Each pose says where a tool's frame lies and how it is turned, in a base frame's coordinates. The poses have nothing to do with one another.
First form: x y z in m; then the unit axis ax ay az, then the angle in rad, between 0 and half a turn.
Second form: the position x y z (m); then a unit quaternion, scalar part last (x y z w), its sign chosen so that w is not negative. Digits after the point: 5 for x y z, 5 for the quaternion.
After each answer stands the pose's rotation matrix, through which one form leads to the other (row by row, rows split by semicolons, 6 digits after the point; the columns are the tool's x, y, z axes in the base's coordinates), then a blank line. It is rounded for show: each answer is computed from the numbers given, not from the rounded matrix.
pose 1, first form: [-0.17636 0.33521 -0.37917 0.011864 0.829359 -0.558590 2.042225]
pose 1, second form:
[-0.17636 0.33521 -0.37917 0.01012 0.70719 -0.47630 0.52242]
-0.453955 0.511967 0.729256; -0.483351 0.546064 -0.684241; -0.748530 -0.663101 -0.000429

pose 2, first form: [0.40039 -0.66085 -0.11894 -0.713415 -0.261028 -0.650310 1.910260]
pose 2, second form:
[0.40039 -0.66085 -0.11894 -0.58242 -0.21310 -0.53091 0.57750]
0.345454 0.861429 0.372293; -0.364970 -0.242158 0.898975; 0.864557 -0.446430 0.230741

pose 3, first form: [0.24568 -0.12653 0.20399 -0.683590 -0.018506 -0.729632 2.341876]
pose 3, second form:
[0.24568 -0.12653 0.20399 -0.62967 -0.01705 -0.67208 0.38929]
0.096048 0.544729 0.833094; -0.501795 -0.696329 0.513155; 0.859638 -0.467330 0.206461

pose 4, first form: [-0.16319 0.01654 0.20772 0.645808 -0.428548 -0.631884 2.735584]
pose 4, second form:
[-0.16319 0.01654 0.20772 0.63255 -0.41975 -0.61891 0.20161]
-0.118473 -0.281461 -0.952231; -0.780581 -0.566327 0.264512; -0.613724 0.774631 -0.152608

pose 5, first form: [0.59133 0.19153 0.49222 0.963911 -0.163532 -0.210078 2.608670]
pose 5, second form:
[0.59133 0.19153 0.49222 0.92989 -0.15776 -0.20266 0.26332]
0.868078 -0.186671 -0.459995; -0.400132 -0.811549 -0.425773; -0.293829 0.553663 -0.779180

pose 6, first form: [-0.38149 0.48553 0.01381 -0.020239 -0.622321 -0.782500 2.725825]
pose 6, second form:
[-0.38149 0.48553 0.01381 -0.01980 -0.60892 -0.76565 0.20639]
-0.914022 0.340163 -0.221026; -0.291929 -0.173233 0.940621; 0.281676 0.924272 0.257642

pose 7, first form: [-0.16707 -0.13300 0.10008 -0.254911 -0.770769 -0.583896 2.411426]
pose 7, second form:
[-0.16707 -0.13300 0.10008 -0.23811 -0.71997 -0.54541 0.35703]
-0.631670 0.732321 -0.254360; -0.046589 0.291653 0.955389; 0.773837 0.615340 -0.150110

